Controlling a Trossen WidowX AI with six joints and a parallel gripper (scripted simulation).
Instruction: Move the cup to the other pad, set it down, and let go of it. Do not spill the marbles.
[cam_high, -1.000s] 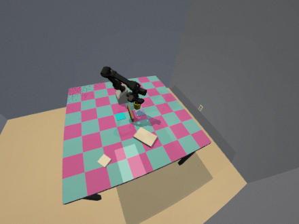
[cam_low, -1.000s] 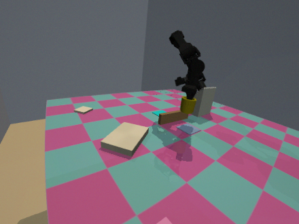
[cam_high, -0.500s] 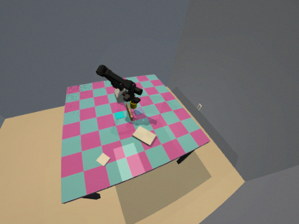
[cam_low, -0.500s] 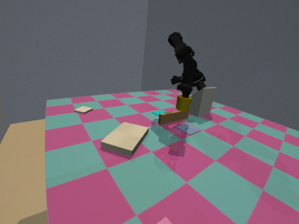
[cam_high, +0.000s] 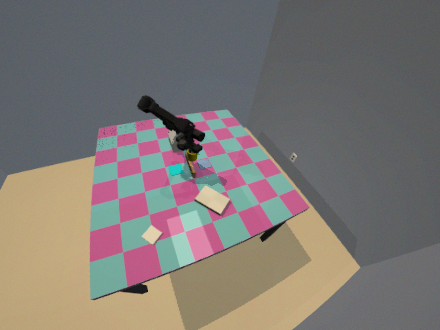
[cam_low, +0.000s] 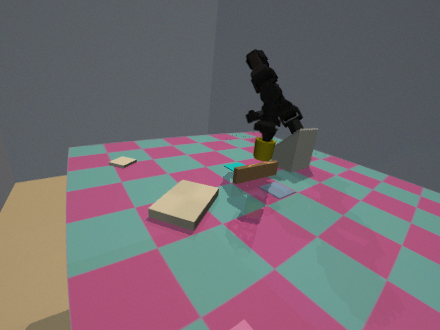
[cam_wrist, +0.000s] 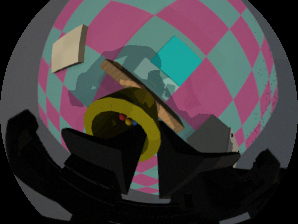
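Now: gripper tip 10 mm short of the cyan pad, 110 mm to the left of it and 120 mm above it. From my gripper tip the other things lie so: wooden bar (20 mm ahead, 100 mm below); red marble (30 mm ahead, 30 mm to the left, 20 mm below); yellow cup (20 mm ahead, 10 mm to the left).
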